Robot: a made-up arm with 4 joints.
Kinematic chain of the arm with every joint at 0, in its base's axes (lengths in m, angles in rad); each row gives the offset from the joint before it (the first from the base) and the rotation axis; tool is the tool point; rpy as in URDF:
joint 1: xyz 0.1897 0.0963 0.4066 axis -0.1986 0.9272 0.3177
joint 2: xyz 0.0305 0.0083 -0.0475 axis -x
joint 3: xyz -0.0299 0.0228 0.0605 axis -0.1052 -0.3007 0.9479
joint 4: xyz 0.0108 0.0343 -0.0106 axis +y
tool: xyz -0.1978 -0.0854 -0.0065 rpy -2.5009 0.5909 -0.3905
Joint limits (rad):
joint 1: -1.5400..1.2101
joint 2: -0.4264..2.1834
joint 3: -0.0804..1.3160
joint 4: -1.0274..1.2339
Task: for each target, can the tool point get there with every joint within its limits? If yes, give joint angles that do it. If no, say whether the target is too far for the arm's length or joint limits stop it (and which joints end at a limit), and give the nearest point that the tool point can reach.
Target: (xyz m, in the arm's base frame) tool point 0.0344 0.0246 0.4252
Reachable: yes | joints 0.2224 0.3456 0.2759 -0.1309
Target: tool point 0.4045 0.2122 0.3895
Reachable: no: joint limits stop it (at a limit: joint 1, joint 2, joint 3, joint 4) | nearest point 0.3527 0.1629 0.3240 | short by 0.097 m
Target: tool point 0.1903 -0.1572 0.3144
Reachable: no: joint limits stop it (at a limit: joint 2, joint 3) | nearest point 0.1798 -0.0743 0.3435 | short by 0.089 m
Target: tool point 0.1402 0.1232 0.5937
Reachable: yes | joints 0.3694 0.2188 0.0297 0.9613
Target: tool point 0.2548 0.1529 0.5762
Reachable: yes | joints 0.9636 0.3709 0.4843 1.0381
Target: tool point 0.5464 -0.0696 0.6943
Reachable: no: too far | nearest point 0.3368 0.0359 0.5298 | short by 0.287 m
